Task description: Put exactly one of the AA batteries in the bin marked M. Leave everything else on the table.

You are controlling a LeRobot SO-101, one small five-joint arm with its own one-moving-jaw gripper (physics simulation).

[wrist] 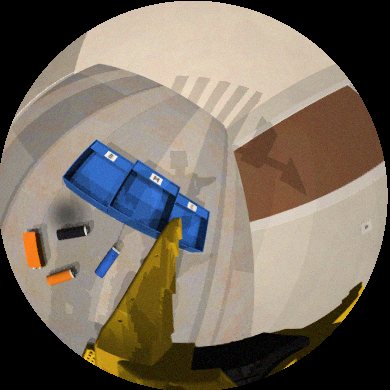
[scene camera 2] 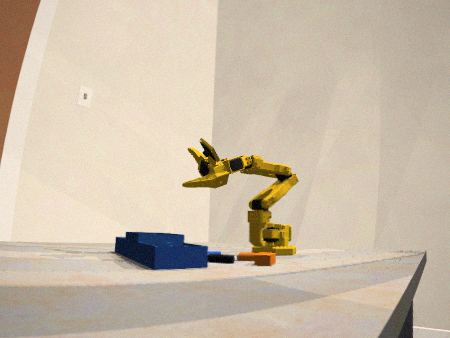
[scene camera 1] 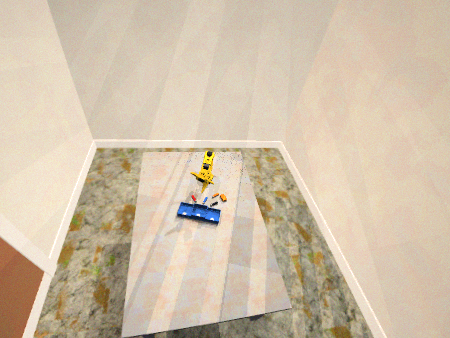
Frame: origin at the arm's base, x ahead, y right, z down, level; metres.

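Where they show: end effector, tool point: [wrist: 180, 225] [scene camera 2: 183, 184] [scene camera 1: 201, 192].
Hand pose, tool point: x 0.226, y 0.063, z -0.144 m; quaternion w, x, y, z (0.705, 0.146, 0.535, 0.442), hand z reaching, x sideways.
Observation:
Each offset is from my tool point to the top centre of the thing. "spot": to the spot under its first point. Level surfaces: height alone.
A blue three-compartment tray @(dx +0.058, dy +0.011, dz +0.098 m) [scene camera 1: 186, 214] [scene camera 2: 180, 257] stands on the table; its middle bin, marked M @(spot: dx +0.072, dy +0.012, dz +0.137 m) [wrist: 142, 195], shows no battery inside. A black battery @(dx -0.008, dy -0.091, dz +0.130 m) [scene camera 1: 214, 204] [scene camera 2: 221, 258] [wrist: 70, 233], a blue battery @(dx -0.039, dy -0.035, dz +0.130 m) [scene camera 1: 205, 200] [scene camera 2: 214, 253] [wrist: 106, 262] and an orange battery @(dx -0.075, dy -0.109, dz +0.130 m) [scene camera 1: 215, 195] [scene camera 2: 245, 256] [wrist: 60, 277] lie apart on the arm's side of the tray. A red battery @(dx -0.057, dy +0.034, dz +0.130 m) [scene camera 1: 194, 198] lies near the tray too; it does not show in the wrist view. My gripper [scene camera 1: 197, 182] [scene camera 2: 186, 167] is wide open and empty, high above the table. Its fixed jaw hides part of the tray in the wrist view.
An orange block @(dx -0.051, dy -0.158, dz +0.127 m) [scene camera 1: 223, 198] [scene camera 2: 265, 259] [wrist: 33, 250] lies beside the orange battery. The arm's base [scene camera 2: 274, 249] stands on the table @(dz +0.144 m) [scene camera 1: 200, 280] behind the batteries. In the wrist view, the tray's outer bins flank the middle one.

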